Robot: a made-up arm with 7 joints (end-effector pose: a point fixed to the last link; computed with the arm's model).
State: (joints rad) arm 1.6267 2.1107 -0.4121 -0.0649 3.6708 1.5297 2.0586
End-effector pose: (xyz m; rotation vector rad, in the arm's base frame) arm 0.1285 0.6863 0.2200 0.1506 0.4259 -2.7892
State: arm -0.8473 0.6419 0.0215 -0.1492 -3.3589 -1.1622 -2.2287
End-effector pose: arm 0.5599 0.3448 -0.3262 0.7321 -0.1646 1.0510
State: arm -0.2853 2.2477 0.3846 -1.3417 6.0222 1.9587 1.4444
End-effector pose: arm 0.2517 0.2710 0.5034 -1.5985 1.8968 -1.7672
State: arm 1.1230 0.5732 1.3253 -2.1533 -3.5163 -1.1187 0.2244
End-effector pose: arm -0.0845 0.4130 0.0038 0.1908 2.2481 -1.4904
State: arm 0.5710 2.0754 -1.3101 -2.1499 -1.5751 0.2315 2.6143
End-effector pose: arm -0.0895 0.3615 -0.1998 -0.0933 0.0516 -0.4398
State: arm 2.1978 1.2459 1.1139 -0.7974 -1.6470 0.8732 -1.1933
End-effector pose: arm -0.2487 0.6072 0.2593 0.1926 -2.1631 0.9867
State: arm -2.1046 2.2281 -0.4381 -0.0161 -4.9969 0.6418 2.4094
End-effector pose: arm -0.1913 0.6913 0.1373 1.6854 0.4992 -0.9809
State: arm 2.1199 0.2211 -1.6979 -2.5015 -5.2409 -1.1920 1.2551
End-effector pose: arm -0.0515 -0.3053 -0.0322 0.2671 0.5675 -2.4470
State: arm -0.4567 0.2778 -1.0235 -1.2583 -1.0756 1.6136 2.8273
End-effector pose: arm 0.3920 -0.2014 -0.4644 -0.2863 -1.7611 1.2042
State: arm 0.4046 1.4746 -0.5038 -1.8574 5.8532 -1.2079 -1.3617
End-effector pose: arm 0.1947 0.3366 -0.3230 -0.4159 1.5860 2.0340
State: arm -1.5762 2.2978 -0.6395 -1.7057 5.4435 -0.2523 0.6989
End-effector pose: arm 0.0814 0.2980 0.4483 2.3536 -1.2551 -1.3051
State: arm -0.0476 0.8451 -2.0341 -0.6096 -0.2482 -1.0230 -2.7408
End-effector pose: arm -0.0603 0.3937 -0.6018 0.0470 1.0460 1.4191
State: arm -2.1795 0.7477 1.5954 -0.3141 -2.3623 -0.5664 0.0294
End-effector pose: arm 0.5150 0.2389 0.4654 1.4091 -2.2696 -0.4148
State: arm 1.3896 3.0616 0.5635 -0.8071 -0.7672 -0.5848 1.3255
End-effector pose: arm 0.6822 0.1686 -0.0502 0.7142 -0.0241 -1.9381
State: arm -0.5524 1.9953 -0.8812 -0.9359 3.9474 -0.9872 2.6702
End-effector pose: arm 0.2599 0.6174 0.1643 1.3037 0.2861 -0.1372
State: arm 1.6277 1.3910 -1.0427 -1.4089 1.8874 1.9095 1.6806
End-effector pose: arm -0.5363 0.2850 -0.0697 -1.4113 -2.1346 -0.8196
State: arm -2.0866 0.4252 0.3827 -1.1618 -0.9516 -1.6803 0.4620
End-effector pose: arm 0.3145 -0.0264 0.5761 -0.3528 1.4549 0.9885
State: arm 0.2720 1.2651 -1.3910 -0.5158 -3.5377 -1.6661 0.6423
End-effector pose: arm -0.1220 0.6150 -0.3686 1.0624 -2.1447 0.6124
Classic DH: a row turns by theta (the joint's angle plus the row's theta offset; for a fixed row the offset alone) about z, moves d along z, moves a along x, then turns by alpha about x. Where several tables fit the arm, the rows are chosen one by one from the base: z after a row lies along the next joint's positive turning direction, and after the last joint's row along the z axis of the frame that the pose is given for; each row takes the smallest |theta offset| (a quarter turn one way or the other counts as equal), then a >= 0, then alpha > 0; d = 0 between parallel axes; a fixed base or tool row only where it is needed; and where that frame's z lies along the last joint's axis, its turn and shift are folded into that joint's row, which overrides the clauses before.
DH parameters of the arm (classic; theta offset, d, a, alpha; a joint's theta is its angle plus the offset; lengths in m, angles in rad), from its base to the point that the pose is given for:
base (fixed): 0 0 0 -1.2217
joint 1: 1.5708 0 0 1.5708
joint 2: 1.2217 0 0 -1.5708
joint 3: -1.5708 -0.3772 0.0424 -1.5708
joint 4: 0 0 -0.0427 1.5708
joint 5: 0 -0.3525 0 -1.5708
joint 6: 0 0 0 1.5708
joint 7: 0 0 0 0

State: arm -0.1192 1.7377 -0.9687 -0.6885 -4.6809 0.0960 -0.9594
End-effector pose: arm 0.1683 0.6930 -0.0604 1.1622 -0.1238 -0.5346
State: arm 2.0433 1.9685 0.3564 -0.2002 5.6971 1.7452 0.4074
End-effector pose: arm 0.0234 0.7146 0.1683 -2.0683 -1.3062 0.5550
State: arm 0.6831 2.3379 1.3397 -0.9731 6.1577 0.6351 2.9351
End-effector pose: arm 0.3855 0.2860 0.4886 -0.8683 -2.5607 0.9407
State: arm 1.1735 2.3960 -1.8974 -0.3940 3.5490 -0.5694 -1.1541
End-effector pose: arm 0.1794 0.6148 0.3551 2.3876 0.4037 -0.8919
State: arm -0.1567 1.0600 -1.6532 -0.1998 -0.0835 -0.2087 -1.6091
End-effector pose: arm 0.0879 0.6013 -0.4127 -0.0689 -0.9665 2.8065
